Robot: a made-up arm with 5 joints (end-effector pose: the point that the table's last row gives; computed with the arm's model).
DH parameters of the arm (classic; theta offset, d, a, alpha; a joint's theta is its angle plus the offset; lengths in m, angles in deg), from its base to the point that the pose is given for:
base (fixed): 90 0.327 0.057 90
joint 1: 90 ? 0.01 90
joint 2: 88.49 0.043 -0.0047 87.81
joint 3: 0 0.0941 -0.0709 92.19
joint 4: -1.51 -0.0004 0.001 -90
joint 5: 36.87 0 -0.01 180
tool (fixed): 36.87 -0.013 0 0
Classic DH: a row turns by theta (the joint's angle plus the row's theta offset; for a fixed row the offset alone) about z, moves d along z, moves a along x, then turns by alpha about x.
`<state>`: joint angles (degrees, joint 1 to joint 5).
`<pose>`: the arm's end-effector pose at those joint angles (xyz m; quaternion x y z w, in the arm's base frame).
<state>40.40 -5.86 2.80 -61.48 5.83</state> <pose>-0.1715 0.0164 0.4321 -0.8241 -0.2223 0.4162 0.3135</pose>
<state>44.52 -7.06 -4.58 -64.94 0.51</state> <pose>-0.1737 0.0166 0.4335 -0.8000 -0.1569 0.4567 0.3561</pose>
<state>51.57 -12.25 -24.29 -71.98 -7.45</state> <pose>-0.1770 0.0234 0.4398 -0.7071 -0.0258 0.5298 0.4677</pose>
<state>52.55 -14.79 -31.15 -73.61 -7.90</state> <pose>-0.1776 0.0282 0.4423 -0.6729 0.0089 0.5355 0.5102</pose>
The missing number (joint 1, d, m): -0.092
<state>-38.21 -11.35 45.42 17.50 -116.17</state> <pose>-0.1790 0.1200 0.4065 0.8191 -0.4925 0.2817 0.0842</pose>
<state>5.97 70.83 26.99 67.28 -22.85</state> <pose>-0.0336 0.0503 0.4453 -0.9581 0.1008 0.0863 0.2537</pose>
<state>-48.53 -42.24 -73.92 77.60 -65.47</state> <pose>-0.1687 0.1854 0.2671 -0.1058 0.3500 -0.9056 0.2149</pose>
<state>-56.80 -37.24 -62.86 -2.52 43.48</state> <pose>-0.1931 0.1672 0.2732 0.8544 0.0213 0.3574 0.3765</pose>
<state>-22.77 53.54 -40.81 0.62 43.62</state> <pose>-0.0492 0.1852 0.4099 0.8857 -0.0637 -0.4284 0.1670</pose>
